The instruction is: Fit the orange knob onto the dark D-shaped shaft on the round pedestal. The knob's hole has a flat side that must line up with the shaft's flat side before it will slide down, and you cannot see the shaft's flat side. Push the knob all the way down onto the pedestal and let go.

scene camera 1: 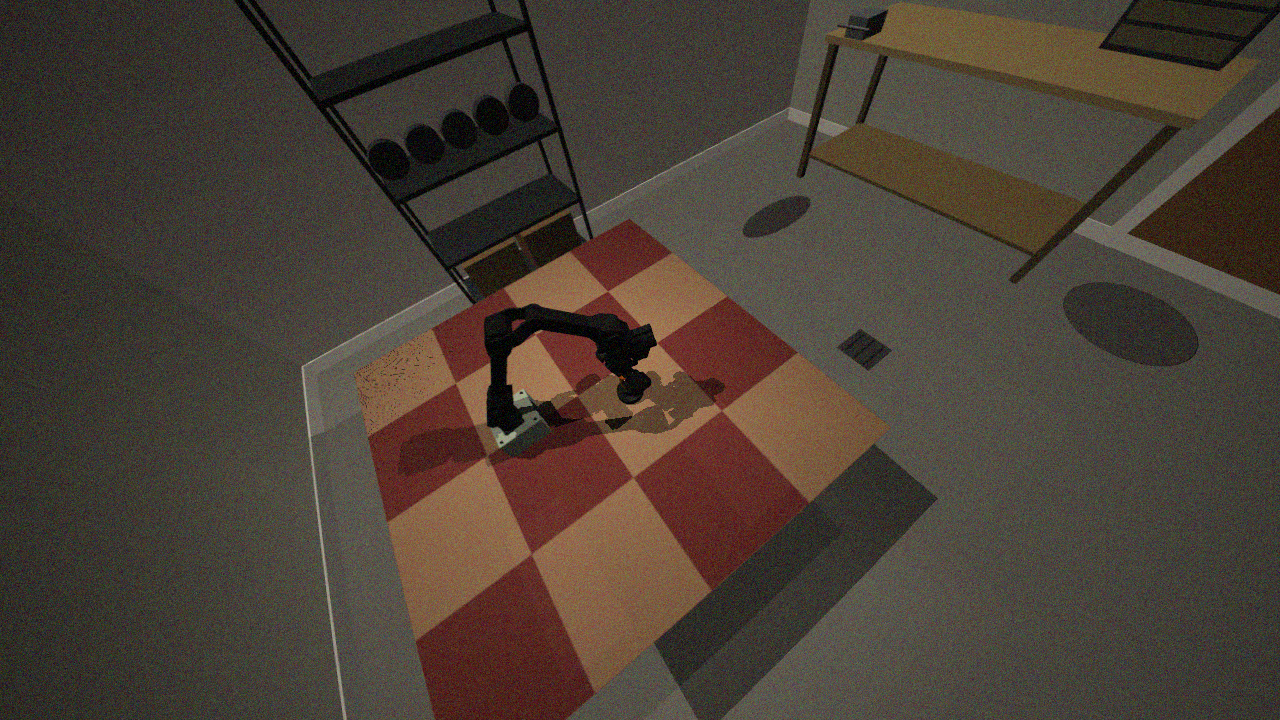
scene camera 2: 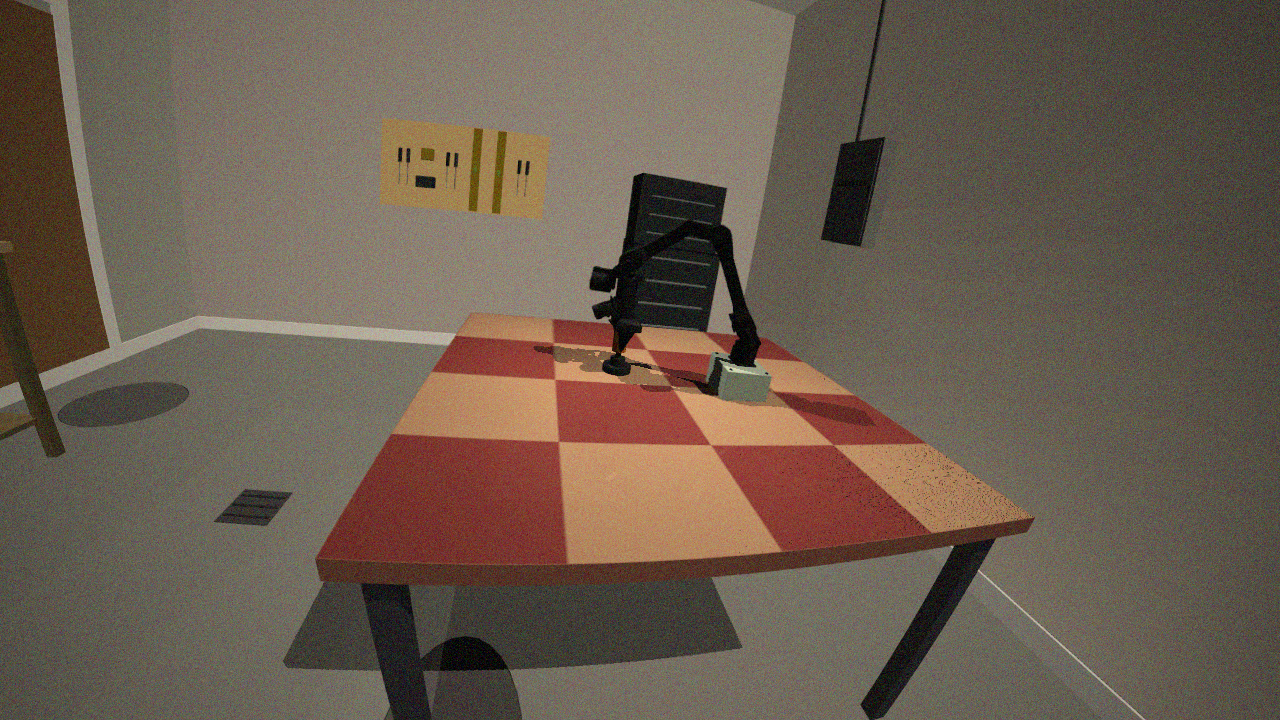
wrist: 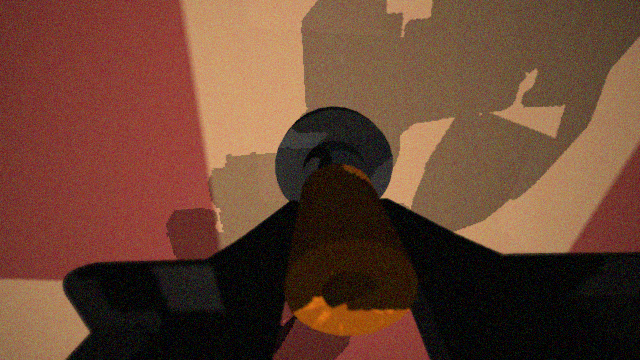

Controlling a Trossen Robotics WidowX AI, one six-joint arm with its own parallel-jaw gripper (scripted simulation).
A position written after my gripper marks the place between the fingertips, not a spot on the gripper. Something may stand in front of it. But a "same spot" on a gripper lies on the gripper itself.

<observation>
my gripper: scene camera 1 627, 381; scene camera 2; wrist
same spot on my gripper: [wrist: 468, 294] = [scene camera 2: 615, 324]
</observation>
